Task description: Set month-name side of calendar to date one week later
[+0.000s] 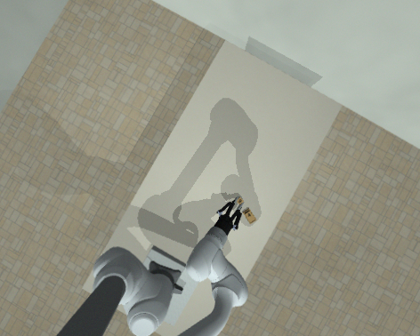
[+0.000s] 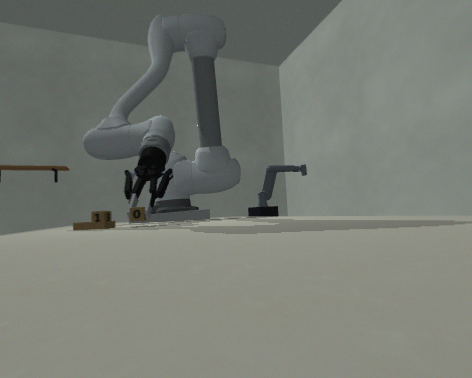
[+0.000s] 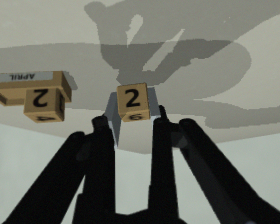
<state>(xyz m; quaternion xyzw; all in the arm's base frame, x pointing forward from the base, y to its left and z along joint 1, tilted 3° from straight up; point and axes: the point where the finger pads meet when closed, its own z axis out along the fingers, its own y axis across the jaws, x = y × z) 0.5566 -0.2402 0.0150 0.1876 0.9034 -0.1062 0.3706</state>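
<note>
Now: hand 10 cm to the left of the tray, 5 cm past it and 4 cm above it. From my hand the other things lie so: wooden cube (2 cm below, 2 cm ahead, 1 cm to the right).
</note>
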